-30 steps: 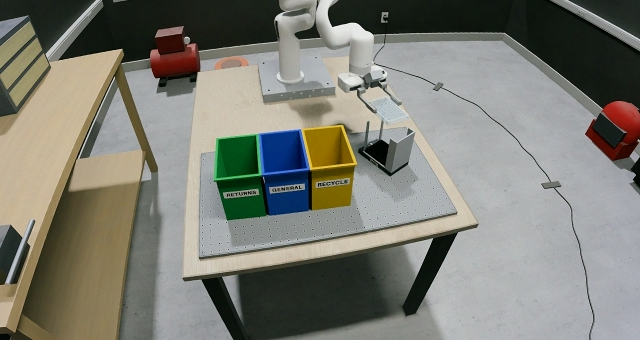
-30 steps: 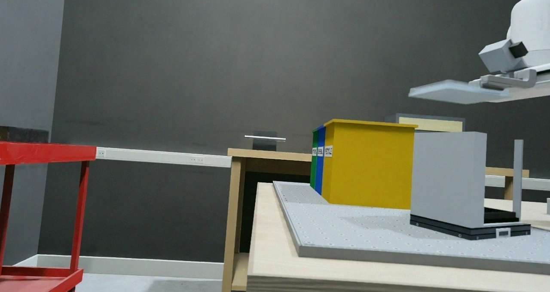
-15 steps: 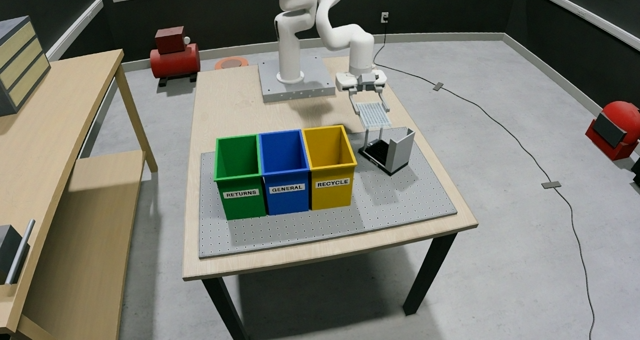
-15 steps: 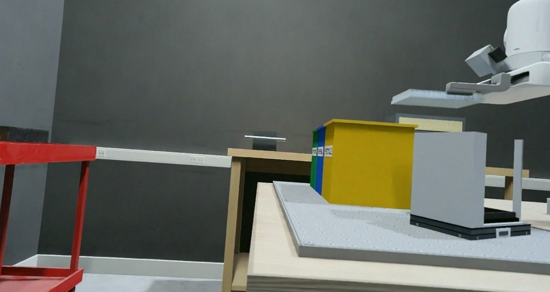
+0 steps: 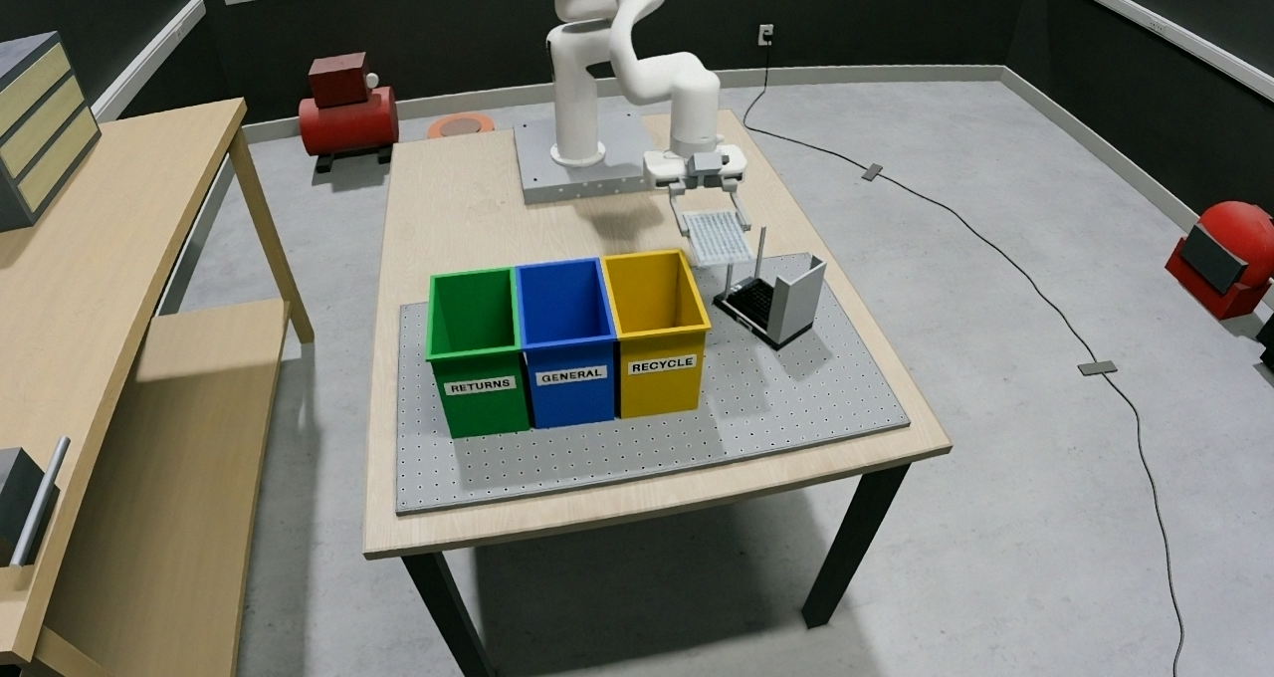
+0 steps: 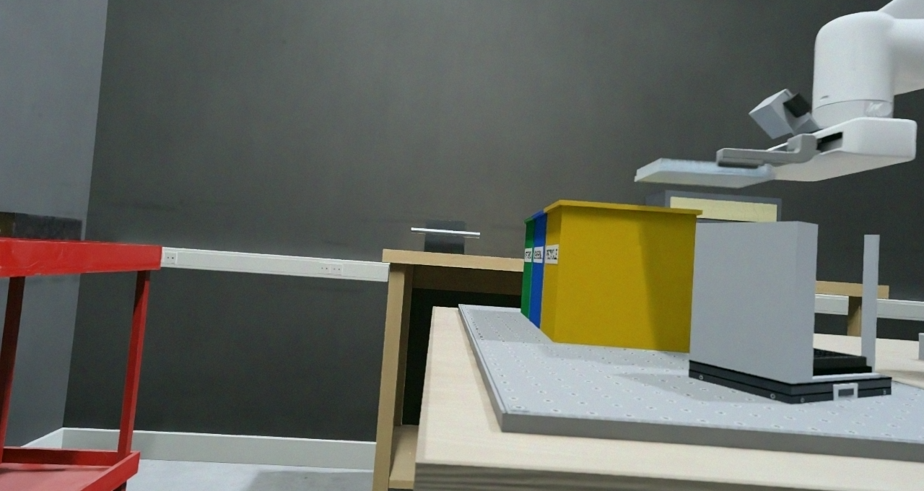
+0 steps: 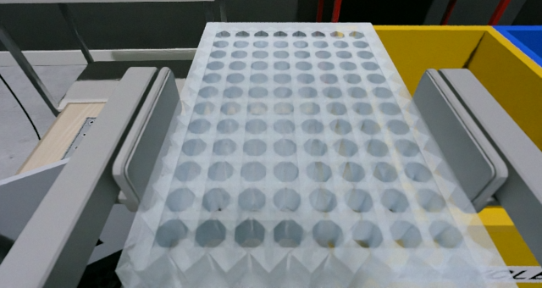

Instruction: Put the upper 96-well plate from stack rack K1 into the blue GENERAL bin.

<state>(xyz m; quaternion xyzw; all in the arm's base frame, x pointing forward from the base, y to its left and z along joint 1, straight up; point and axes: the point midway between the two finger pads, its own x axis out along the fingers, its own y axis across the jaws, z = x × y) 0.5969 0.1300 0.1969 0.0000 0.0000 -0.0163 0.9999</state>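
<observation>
The blue general bin lies 8 cm ahead of my hand, 24 cm to the right of it and 14 cm below it. From my hand the other things lie so: dark plate: 1 cm behind, 12 cm to the left, 20 cm below; clear 96-well plate: 2 cm ahead, 1 cm below; yellow recycle bin: 8 cm ahead, 11 cm to the right, 14 cm below.
</observation>
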